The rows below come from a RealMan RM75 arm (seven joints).
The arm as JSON. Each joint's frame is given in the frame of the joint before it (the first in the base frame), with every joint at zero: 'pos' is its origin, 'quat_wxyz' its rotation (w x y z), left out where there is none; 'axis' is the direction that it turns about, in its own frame. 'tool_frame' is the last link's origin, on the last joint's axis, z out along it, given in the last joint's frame.
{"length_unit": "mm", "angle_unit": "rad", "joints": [
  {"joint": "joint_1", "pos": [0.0, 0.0, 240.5], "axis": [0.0, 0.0, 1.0]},
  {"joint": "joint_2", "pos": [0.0, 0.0, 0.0], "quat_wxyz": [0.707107, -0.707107, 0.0, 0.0], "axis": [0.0, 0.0, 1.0]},
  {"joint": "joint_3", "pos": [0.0, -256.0, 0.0], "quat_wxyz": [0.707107, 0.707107, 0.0, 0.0], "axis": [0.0, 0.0, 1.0]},
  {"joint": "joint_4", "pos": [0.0, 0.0, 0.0], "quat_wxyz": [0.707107, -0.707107, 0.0, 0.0], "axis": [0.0, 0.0, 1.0]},
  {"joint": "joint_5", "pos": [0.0, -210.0, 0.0], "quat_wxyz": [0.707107, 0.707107, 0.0, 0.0], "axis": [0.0, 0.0, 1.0]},
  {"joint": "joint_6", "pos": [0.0, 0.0, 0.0], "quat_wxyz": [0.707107, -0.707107, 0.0, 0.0], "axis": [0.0, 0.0, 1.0]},
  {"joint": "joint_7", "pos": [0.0, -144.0, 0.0], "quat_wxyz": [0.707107, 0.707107, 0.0, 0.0], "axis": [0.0, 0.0, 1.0]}
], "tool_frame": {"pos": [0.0, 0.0, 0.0]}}
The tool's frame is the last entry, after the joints.
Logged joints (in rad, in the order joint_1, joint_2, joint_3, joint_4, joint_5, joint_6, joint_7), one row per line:
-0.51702 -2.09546 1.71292 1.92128 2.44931 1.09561 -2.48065
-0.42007 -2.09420 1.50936 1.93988 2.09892 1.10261 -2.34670
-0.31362 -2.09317 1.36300 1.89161 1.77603 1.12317 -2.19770
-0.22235 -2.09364 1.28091 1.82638 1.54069 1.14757 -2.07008
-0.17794 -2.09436 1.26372 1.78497 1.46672 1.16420 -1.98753
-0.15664 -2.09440 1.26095 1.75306 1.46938 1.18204 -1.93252
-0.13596 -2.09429 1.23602 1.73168 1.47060 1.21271 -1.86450
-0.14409 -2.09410 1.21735 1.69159 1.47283 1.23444 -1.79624
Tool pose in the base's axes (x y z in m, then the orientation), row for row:
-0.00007 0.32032 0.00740 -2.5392 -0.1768 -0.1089
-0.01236 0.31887 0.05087 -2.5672 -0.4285 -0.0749
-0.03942 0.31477 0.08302 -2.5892 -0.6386 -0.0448
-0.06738 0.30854 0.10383 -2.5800 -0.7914 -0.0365
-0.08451 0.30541 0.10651 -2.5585 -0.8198 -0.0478
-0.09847 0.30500 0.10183 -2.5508 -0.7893 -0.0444
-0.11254 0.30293 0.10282 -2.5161 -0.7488 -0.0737
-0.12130 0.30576 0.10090 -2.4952 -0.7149 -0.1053
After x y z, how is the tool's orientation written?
As angles about the fixed x, y, z axes (roll, pitch, yaw), in radians.
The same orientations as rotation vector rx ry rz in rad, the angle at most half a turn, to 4 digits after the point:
-2.5372 0.0683 -0.2674
-2.5311 -0.0677 -0.5774
-2.4890 -0.1771 -0.8369
-2.4202 -0.2469 -1.0215
-2.3931 -0.2540 -1.0537
-2.3977 -0.2499 -1.0120
-2.3920 -0.2147 -0.9639
-2.3945 -0.1722 -0.9305

